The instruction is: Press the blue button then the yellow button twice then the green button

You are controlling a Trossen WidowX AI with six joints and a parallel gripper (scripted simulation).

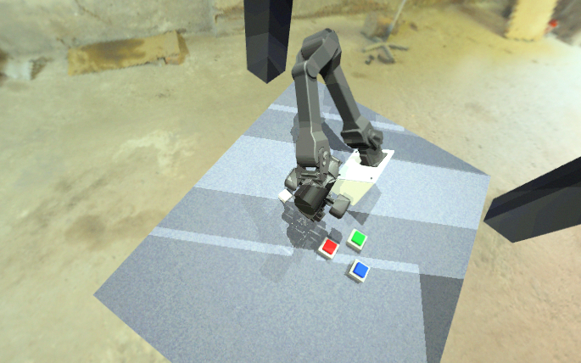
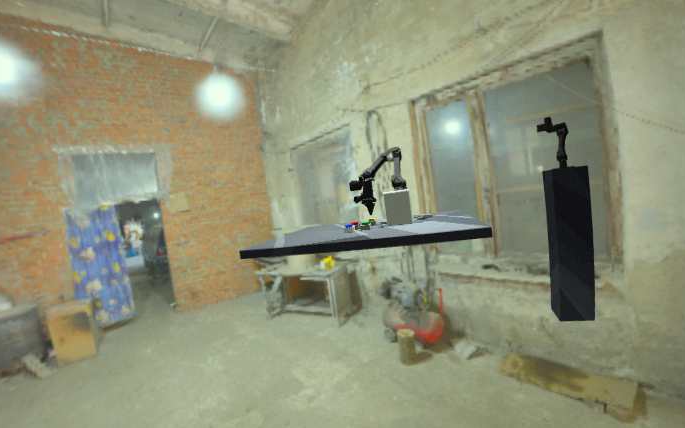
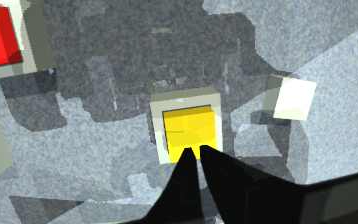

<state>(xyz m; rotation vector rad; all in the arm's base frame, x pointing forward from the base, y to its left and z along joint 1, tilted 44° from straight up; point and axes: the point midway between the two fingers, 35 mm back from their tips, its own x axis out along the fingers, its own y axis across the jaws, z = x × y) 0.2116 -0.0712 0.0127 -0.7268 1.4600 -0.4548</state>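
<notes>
My gripper tip is now 3 cm above the yellow button. From my gripper tip the other things lie so: red button 6 cm ahead, 12 cm to the left, 3 cm below; small white block 2 cm ahead, 9 cm to the right, 5 cm below; green button 2 cm behind, 18 cm to the left, 3 cm below.
</notes>
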